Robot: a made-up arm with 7 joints.
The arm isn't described. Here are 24 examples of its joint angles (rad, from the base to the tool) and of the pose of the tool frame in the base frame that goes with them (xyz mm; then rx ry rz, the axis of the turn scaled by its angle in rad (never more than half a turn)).
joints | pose
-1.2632 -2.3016 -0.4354 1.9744 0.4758 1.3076 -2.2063 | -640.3 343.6 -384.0 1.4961 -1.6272 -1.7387
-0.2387 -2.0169 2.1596 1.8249 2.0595 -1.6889 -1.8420 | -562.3 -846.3 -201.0 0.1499 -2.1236 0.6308
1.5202 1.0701 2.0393 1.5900 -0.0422 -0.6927 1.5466 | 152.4 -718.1 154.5 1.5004 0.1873 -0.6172
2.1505 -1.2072 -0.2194 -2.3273 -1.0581 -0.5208 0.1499 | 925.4 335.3 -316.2 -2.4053 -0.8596 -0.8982
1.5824 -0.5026 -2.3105 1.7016 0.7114 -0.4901 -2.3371 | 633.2 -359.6 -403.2 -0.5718 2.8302 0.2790
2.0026 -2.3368 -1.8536 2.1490 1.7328 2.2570 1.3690 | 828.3 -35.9 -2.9 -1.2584 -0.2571 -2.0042
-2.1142 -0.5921 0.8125 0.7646 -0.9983 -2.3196 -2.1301 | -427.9 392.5 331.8 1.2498 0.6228 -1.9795
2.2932 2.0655 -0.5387 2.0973 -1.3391 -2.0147 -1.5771 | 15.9 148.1 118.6 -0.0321 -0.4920 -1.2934
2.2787 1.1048 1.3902 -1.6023 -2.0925 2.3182 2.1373 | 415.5 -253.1 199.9 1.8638 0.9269 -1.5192
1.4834 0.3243 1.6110 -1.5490 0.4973 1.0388 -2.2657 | 2.4 -440.8 46.2 0.7954 -0.1467 -1.3145
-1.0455 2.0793 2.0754 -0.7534 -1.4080 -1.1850 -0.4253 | -892.7 -227.4 56.6 -0.9720 -1.7977 2.0837
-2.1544 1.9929 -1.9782 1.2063 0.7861 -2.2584 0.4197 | -107.5 782.8 -214.2 -1.6932 -1.3175 -0.5896
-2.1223 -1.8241 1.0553 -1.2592 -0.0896 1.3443 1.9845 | -425.0 760.2 -149.8 1.7670 -1.6334 -1.1556
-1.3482 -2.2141 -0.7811 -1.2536 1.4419 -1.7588 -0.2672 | -785.2 589.8 -180.5 -1.5319 -1.1252 0.4126
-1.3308 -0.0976 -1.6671 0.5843 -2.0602 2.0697 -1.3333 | -488.2 -159.2 277.3 0.2978 -1.5449 0.4545
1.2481 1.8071 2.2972 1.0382 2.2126 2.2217 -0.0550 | 529.4 -145.6 -184.2 0.6550 1.2581 0.8692
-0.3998 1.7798 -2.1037 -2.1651 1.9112 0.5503 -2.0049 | -500.6 166.4 -301.1 -2.9778 -0.5488 0.3405
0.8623 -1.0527 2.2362 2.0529 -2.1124 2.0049 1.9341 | -126.8 -290.4 133.3 -1.8415 1.0896 1.1722
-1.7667 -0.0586 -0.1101 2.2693 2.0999 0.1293 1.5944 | -533.7 451.9 -348.3 -1.9275 -0.7006 0.1474
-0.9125 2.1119 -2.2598 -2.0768 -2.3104 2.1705 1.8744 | -626.4 -110.0 129.1 2.0437 -0.2714 -1.0763
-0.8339 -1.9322 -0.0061 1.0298 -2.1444 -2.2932 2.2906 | -632.4 -511.8 -59.0 1.8372 -0.2620 0.8080
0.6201 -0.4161 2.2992 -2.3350 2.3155 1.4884 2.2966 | 119.4 -474.2 362.9 0.8801 -0.3201 -2.7301
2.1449 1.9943 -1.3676 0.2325 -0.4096 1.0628 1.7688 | -0.4 123.5 -39.4 0.4879 -0.8965 -0.6658
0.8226 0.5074 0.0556 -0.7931 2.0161 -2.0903 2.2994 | -243.0 -870.7 -79.9 -1.0594 -1.5206 1.6463
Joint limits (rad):
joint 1: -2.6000..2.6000
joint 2: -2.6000..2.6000
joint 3: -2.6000..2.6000
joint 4: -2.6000..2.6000
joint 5: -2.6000..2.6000
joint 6: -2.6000..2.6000
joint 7: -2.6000..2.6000
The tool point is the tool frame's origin. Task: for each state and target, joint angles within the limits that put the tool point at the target. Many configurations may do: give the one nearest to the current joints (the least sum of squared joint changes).
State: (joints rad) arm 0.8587 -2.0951 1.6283 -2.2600 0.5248 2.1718 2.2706
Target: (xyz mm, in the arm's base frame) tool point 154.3 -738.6 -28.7
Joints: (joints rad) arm 0.6081 -2.2623 1.7322 -2.0218 0.3565 1.9055 2.2738
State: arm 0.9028 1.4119 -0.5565 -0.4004 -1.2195 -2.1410 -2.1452
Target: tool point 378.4 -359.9 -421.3
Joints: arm 1.0803 2.0338 -0.7426 -0.2617 -0.7690 -2.2330 -2.1756
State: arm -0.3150 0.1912 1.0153 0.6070 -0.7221 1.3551 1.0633
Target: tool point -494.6 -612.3 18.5
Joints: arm 0.0564 0.2191 1.0685 0.5679 -0.5931 1.6778 1.0136
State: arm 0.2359 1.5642 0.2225 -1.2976 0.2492 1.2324 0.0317
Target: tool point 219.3 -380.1 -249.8
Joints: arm 0.7139 2.1077 -0.1590 -1.6113 0.8108 1.2902 -0.0990
